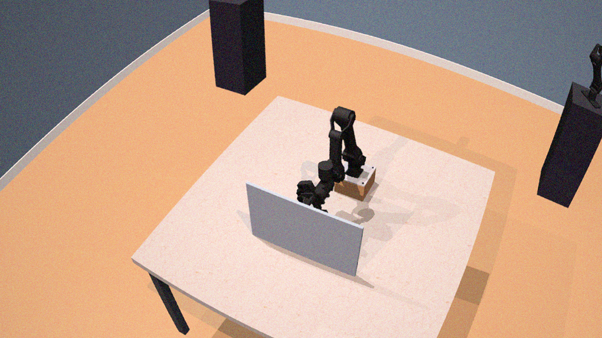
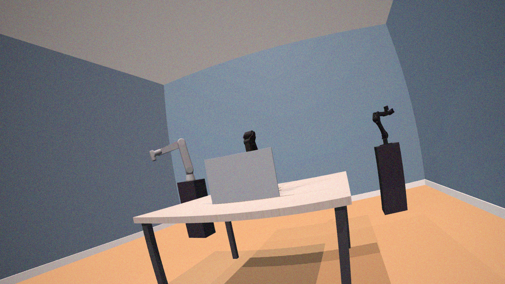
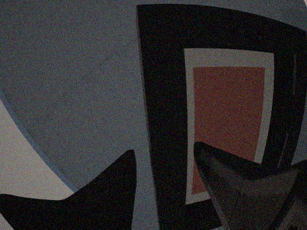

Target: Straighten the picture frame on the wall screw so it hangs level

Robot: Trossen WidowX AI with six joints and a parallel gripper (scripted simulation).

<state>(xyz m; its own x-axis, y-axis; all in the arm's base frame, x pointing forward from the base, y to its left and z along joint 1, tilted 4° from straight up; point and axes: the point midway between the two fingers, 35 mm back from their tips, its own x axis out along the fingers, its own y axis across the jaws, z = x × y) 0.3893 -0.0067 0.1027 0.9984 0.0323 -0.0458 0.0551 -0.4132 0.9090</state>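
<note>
Right now the picture frame is 1 cm ahead of my gripper tip, 3 cm to the left of it and 5 cm below it. Also, from my gripper tip: grey wall panel: 2 cm ahead, 1 cm to the left, 6 cm below.
</note>
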